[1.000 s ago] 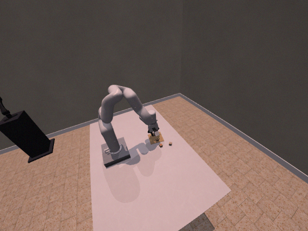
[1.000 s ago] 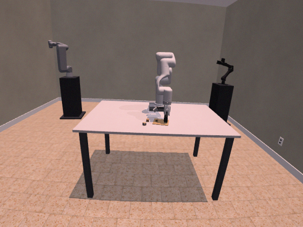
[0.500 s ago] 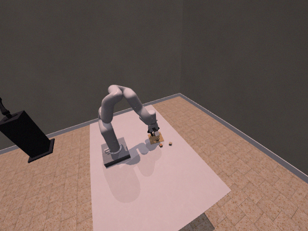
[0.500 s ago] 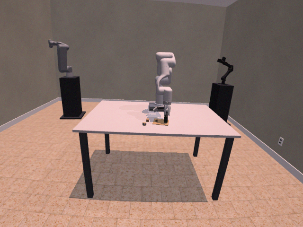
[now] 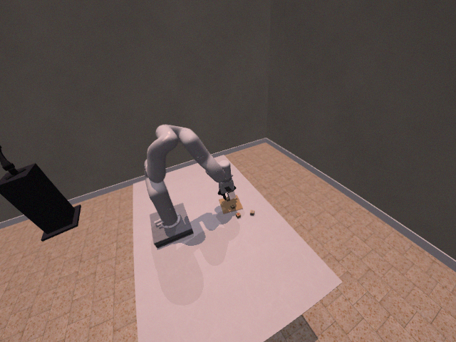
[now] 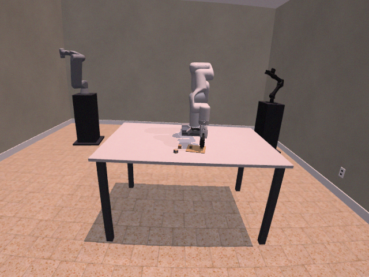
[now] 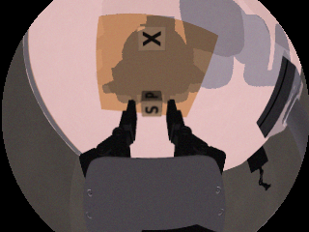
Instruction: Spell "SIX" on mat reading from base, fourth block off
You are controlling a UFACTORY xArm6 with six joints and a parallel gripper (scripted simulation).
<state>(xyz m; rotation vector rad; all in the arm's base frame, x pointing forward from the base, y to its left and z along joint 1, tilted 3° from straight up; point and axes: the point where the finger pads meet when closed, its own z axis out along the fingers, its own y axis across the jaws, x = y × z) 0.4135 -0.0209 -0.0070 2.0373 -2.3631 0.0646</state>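
Now: the tan mat 4 cm to the right of my hand, 4 cm below it and 1 cm behind it.
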